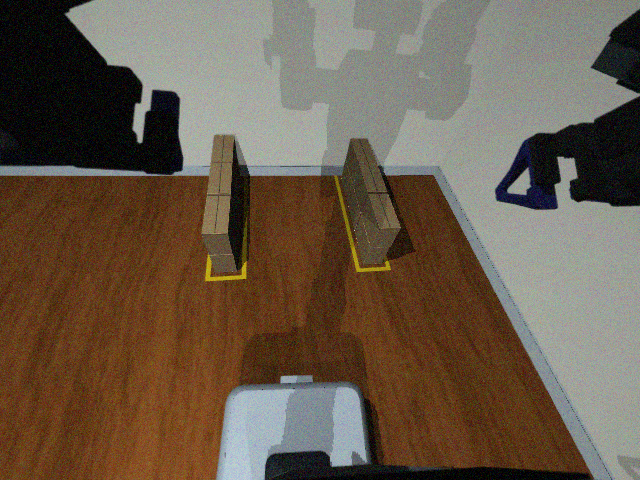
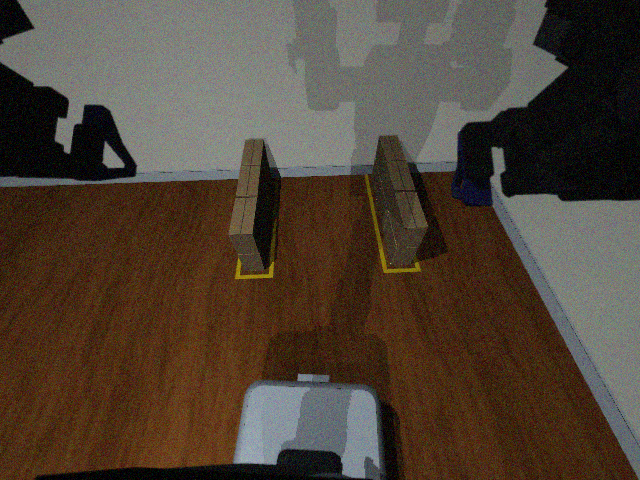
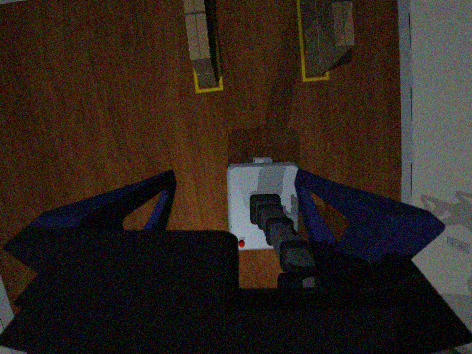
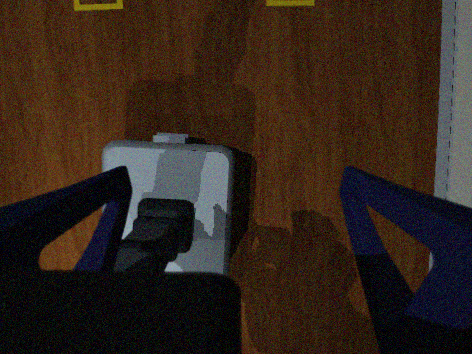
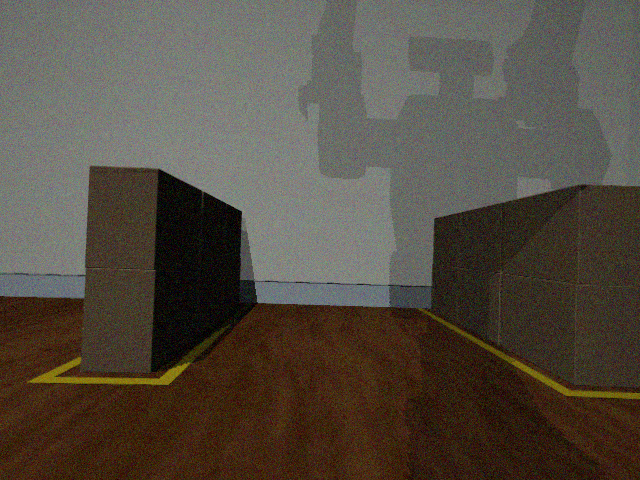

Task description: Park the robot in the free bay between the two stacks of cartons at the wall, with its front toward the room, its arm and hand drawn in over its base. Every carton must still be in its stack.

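Frame: origin at the left arm's base, x ahead, y left, z up, level; metres.
Where they show: left gripper, fingertip midpoint: (image 1: 131, 161) (image 2: 93, 169) (image 3: 235, 176); right gripper, fingertip midpoint: (image 1: 534, 194) (image 2: 499, 189) (image 4: 235, 178).
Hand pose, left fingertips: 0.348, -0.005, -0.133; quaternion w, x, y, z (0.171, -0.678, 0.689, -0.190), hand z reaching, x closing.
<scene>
After its pixels a point has its place, as x, y, z.
The left carton stack (image 1: 217, 206) {1.121, 0.179, -1.050} (image 2: 247, 206) {1.133, 0.165, -1.050} (image 3: 197, 37) {1.068, 0.177, -1.050} (image 5: 119, 310) and right carton stack (image 1: 371, 206) {1.179, -0.631, -1.061} (image 2: 400, 206) {1.161, -0.642, -1.050} (image 3: 320, 40) {1.149, -0.633, -1.205} (image 5: 542, 310) stand upright, end-on to the wall. The free bay lies between them. My pale base (image 1: 258, 418) {0.208, -0.087, -1.150} (image 2: 273, 413) {0.208, -0.087, -1.150} (image 3: 240, 200) {0.065, -0.055, -1.150} (image 4: 215, 175) {0.208, -0.413, -1.150} is outside the bay, its front toward the bay and wall. My left gripper (image 1: 164, 155) (image 2: 132, 169) (image 3: 235, 176) {0.348, -0.005, -0.133} and right gripper (image 1: 500, 195) (image 2: 471, 196) (image 4: 235, 170) {0.335, -0.452, -0.136} are open and empty, held high, apart from the stacks. Both arms reach out forward.
Yellow floor lines (image 1: 225, 279) {0.903, 0.161, -1.410} (image 2: 254, 276) {0.911, 0.158, -1.409} (image 3: 209, 91) {0.899, 0.161, -1.410} (image 4: 98, 7) {0.908, 0.159, -1.409} (image 5: 111, 381) {0.908, 0.144, -1.409} edge the stacks. The back wall (image 1: 206, 113) {1.759, 0.323, -0.939} (image 5: 310, 232) {1.794, -0.092, -1.121} carries my shadow. A side wall (image 1: 578, 289) {0.637, -1.479, -0.967} (image 2: 594, 279) {0.780, -1.467, -1.088} (image 3: 442, 125) {0.556, -1.486, -1.125} (image 4: 462, 125) {0.476, -1.493, -1.268} stands at the right.
</scene>
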